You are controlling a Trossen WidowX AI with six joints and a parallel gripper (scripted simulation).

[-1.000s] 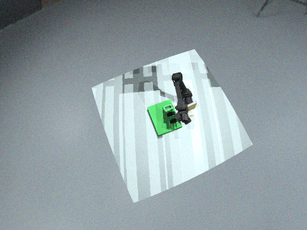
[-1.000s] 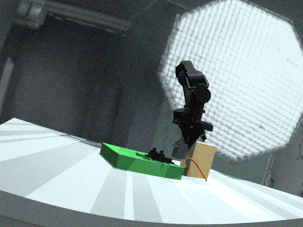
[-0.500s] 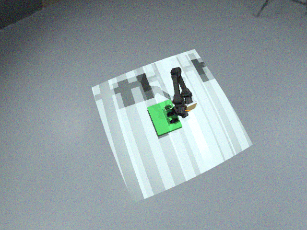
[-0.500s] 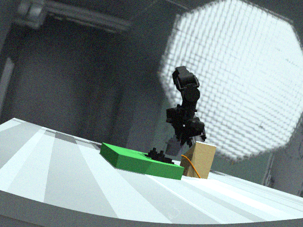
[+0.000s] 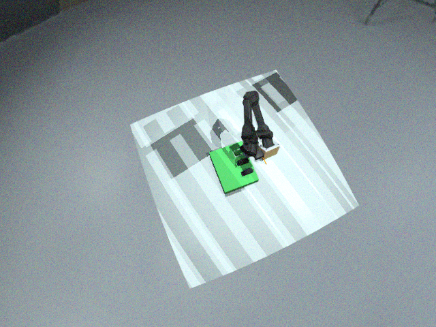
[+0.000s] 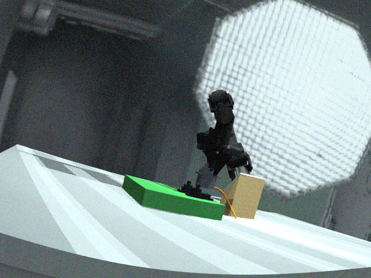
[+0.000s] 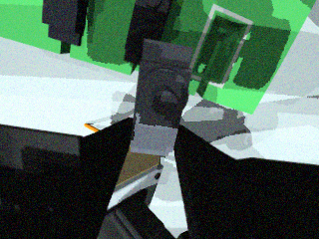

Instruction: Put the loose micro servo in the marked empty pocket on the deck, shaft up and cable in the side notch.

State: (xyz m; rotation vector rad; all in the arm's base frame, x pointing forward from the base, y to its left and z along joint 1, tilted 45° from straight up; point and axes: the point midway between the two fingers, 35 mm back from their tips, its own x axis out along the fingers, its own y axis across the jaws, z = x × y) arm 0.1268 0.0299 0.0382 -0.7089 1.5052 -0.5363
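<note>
The deck is 180 mm ahead of my gripper tip, 20 mm to the left of it and 100 mm below it.
</note>
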